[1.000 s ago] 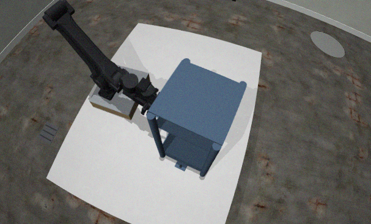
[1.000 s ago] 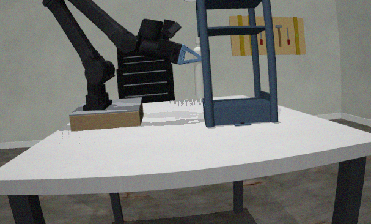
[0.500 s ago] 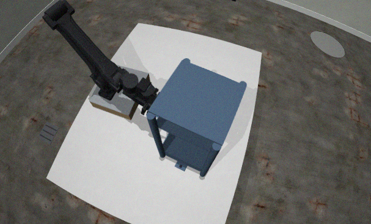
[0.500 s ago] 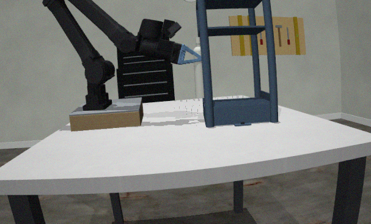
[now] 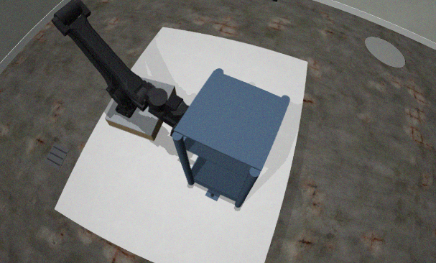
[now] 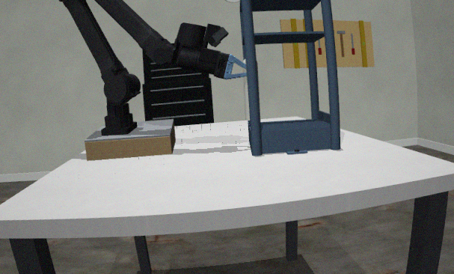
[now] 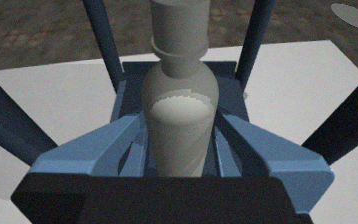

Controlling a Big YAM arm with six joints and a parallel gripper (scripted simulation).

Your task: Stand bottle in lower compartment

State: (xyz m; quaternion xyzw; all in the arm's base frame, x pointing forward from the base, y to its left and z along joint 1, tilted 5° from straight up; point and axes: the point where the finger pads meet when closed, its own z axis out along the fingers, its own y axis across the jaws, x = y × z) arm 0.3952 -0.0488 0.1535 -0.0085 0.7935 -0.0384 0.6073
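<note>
Right now my hand is 100 mm short of the blue shelving unit.
</note>
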